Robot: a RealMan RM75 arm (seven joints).
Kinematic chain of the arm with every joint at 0, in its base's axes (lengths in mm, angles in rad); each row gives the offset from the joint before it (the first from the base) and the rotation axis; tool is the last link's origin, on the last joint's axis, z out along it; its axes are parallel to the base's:
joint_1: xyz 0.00 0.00 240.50 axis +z
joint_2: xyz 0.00 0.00 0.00 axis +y
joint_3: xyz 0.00 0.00 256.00 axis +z
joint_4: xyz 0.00 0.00 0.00 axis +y
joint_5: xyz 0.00 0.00 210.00 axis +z
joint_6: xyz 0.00 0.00 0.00 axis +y
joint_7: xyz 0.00 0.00 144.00 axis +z
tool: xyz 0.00 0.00 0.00
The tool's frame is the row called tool.
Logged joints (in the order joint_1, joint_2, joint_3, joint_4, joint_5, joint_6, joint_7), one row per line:
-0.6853, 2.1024, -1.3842, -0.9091, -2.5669, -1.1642, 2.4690
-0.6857, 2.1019, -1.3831, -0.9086, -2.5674, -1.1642, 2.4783
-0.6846, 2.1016, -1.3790, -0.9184, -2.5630, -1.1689, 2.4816
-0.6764, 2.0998, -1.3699, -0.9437, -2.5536, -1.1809, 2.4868
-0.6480, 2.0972, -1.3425, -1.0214, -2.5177, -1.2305, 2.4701
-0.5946, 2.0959, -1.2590, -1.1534, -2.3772, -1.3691, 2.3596
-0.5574, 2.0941, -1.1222, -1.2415, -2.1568, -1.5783, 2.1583
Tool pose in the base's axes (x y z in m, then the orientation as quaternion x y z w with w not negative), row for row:
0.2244, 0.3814, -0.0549, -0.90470, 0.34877, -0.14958, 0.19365
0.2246, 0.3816, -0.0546, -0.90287, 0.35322, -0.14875, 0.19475
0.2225, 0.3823, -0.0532, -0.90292, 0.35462, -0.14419, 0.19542
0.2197, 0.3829, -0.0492, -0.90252, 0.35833, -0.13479, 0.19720
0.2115, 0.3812, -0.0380, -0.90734, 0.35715, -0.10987, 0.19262
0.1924, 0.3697, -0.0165, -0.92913, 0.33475, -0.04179, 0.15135
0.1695, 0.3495, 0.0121, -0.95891, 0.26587, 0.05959, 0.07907
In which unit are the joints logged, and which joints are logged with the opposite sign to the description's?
The joints are logged in radians. Opposite sign: joint_1.
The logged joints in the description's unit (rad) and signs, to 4 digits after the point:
0.6853, 2.1024, -1.3842, -0.9091, -2.5669, -1.1642, 2.4690
0.6857, 2.1019, -1.3831, -0.9086, -2.5674, -1.1642, 2.4783
0.6846, 2.1016, -1.3790, -0.9184, -2.5630, -1.1689, 2.4816
0.6764, 2.0998, -1.3699, -0.9437, -2.5536, -1.1809, 2.4868
0.6480, 2.0972, -1.3425, -1.0214, -2.5177, -1.2305, 2.4701
0.5946, 2.0959, -1.2590, -1.1534, -2.3772, -1.3691, 2.3596
0.5574, 2.0941, -1.1222, -1.2415, -2.1568, -1.5783, 2.1583

